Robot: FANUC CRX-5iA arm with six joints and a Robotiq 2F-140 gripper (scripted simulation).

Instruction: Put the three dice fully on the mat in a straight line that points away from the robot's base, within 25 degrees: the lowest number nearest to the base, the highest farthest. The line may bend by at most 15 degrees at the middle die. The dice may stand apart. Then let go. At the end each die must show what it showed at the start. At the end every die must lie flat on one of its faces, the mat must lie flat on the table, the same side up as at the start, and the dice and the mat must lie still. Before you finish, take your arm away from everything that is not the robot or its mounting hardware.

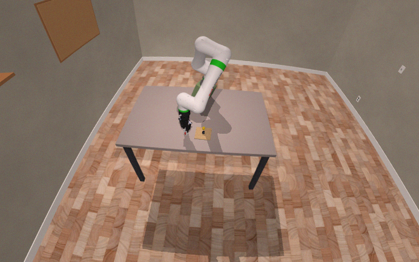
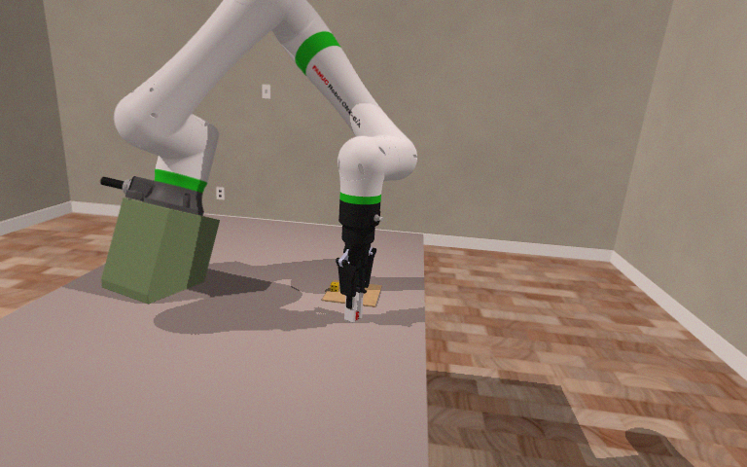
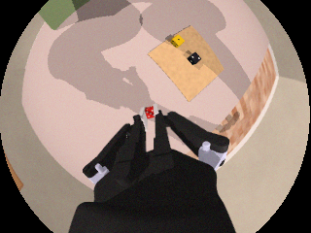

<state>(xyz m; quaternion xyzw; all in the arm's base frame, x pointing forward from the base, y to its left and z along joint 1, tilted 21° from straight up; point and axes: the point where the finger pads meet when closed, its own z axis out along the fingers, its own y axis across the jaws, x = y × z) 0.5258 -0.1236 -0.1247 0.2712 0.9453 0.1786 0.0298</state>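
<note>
Now: hand 20 mm past the black die, 150 mm to the right of it and 20 mm above it. From my hand the other things lie so: yellow die (70 mm behind, 150 mm to the left, 20 mm below); red die (20 mm below); tan mat (20 mm behind, 150 mm to the left, 30 mm below).
</note>
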